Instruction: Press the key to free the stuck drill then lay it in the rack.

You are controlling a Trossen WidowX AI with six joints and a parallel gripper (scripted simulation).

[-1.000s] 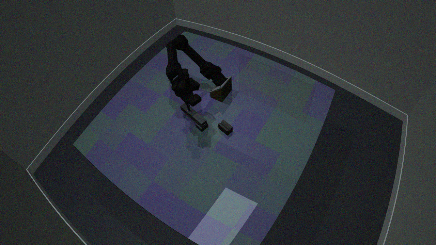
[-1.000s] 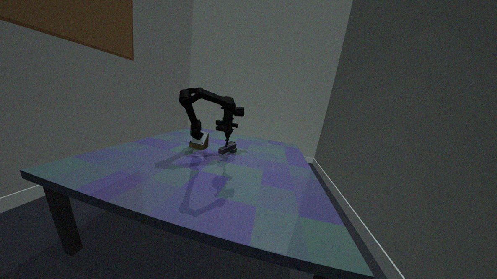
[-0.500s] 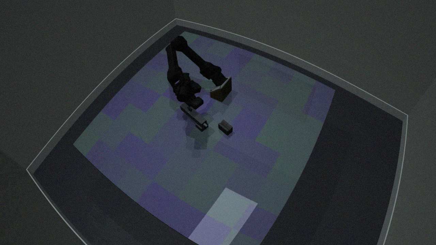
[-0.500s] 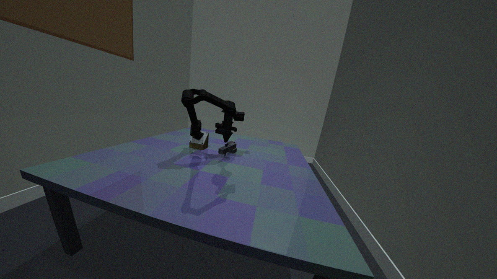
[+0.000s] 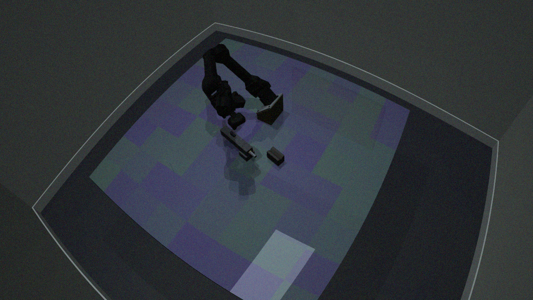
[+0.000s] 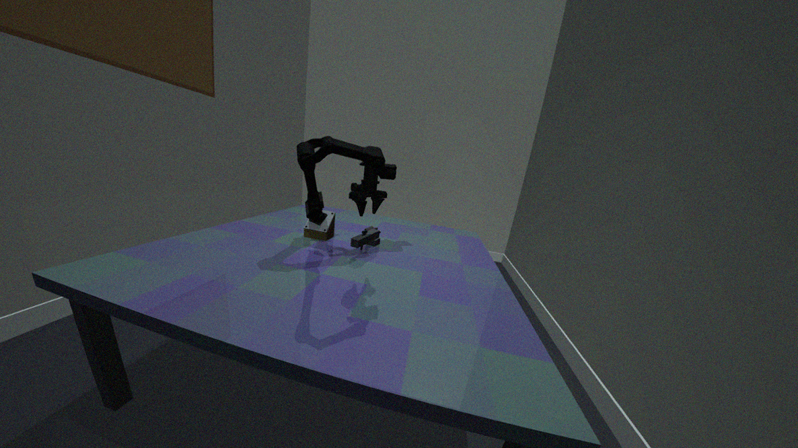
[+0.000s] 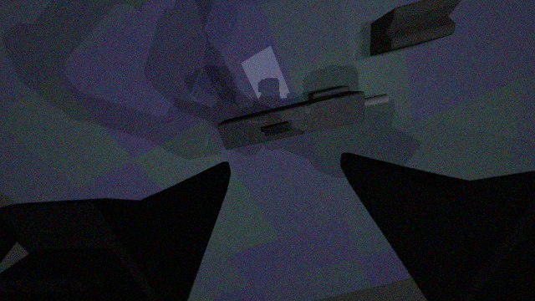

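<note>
My gripper tip is 80 mm to the right of the drill and 110 mm above it. From my gripper tip the other things lie so: dark key: 10 mm behind, 100 mm below; grey holder block: 20 mm to the left, 120 mm below.
</note>
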